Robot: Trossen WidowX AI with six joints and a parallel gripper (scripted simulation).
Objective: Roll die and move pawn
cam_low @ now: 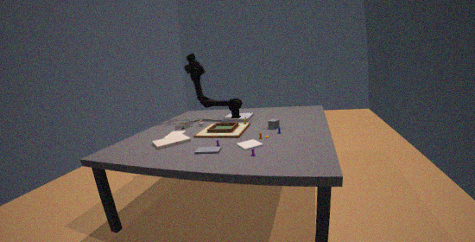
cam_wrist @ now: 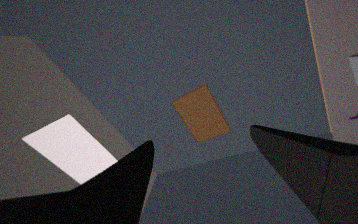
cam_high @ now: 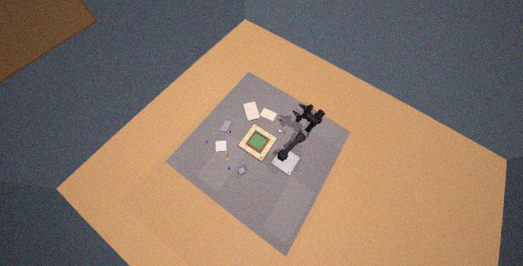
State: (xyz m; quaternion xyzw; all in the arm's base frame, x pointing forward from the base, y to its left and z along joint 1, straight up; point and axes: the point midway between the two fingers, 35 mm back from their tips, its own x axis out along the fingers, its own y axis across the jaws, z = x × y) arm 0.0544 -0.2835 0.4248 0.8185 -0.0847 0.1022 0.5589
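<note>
The white die is 5 cm ahead of my gripper tip, 5 cm to the left of it and 45 cm below it. From my gripper tip the other things lie so: green dice tray 18 cm ahead, 26 cm to the left, 45 cm below; then dark disc 9 cm ahead, 7 cm to the right, 46 cm below; then yellow pawn 8 cm ahead, 38 cm to the left, 43 cm below.
</note>
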